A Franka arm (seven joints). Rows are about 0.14 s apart.
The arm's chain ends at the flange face. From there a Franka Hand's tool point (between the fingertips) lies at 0.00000 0.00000 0.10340 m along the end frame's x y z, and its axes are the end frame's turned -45 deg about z.
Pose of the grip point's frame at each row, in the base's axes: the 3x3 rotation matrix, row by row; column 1 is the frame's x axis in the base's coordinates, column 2 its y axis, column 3 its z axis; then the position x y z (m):
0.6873 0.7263 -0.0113; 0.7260 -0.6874 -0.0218; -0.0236 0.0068 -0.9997; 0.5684 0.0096 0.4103
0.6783 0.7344 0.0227; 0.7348 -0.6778 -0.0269; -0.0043 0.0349 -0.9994; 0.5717 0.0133 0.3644
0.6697 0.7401 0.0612; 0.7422 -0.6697 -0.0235; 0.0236 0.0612 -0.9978; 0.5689 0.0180 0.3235
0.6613 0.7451 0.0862; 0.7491 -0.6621 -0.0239; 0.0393 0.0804 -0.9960; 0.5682 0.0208 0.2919
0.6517 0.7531 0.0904; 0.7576 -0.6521 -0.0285; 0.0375 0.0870 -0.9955; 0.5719 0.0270 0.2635
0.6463 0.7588 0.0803; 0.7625 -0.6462 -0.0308; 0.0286 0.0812 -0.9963; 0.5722 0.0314 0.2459
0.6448 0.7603 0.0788; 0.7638 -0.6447 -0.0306; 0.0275 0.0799 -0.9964; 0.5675 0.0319 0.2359
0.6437 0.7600 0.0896; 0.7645 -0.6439 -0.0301; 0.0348 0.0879 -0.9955; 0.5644 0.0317 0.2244
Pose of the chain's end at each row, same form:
0.9996 0.0276 -0.0113; 0.0273 -0.9994 -0.0218; -0.0119 0.0215 -0.9997; 0.5696 0.0119 0.5137
0.9989 0.0397 0.0227; 0.0403 -0.9989 -0.0269; 0.0216 0.0277 -0.9994; 0.5694 0.0161 0.4677
0.9969 0.0498 0.0612; 0.0513 -0.9984 -0.0235; 0.0600 0.0266 -0.9978; 0.5626 0.0204 0.4267
0.9945 0.0593 0.0862; 0.0615 -0.9979 -0.0239; 0.0846 0.0291 -0.9960; 0.5593 0.0233 0.3949
0.9933 0.0717 0.0904; 0.0746 -0.9968 -0.0285; 0.0880 0.0350 -0.9955; 0.5626 0.0299 0.3664
0.9936 0.0795 0.0803; 0.0822 -0.9961 -0.0308; 0.0776 0.0372 -0.9963; 0.5639 0.0346 0.3489
0.9936 0.0817 0.0788; 0.0842 -0.9960 -0.0306; 0.0759 0.0371 -0.9964; 0.5594 0.0351 0.3389
0.9926 0.0822 0.0896; 0.0853 -0.9959 -0.0301; 0.0868 0.0375 -0.9955; 0.5551 0.0348 0.3273

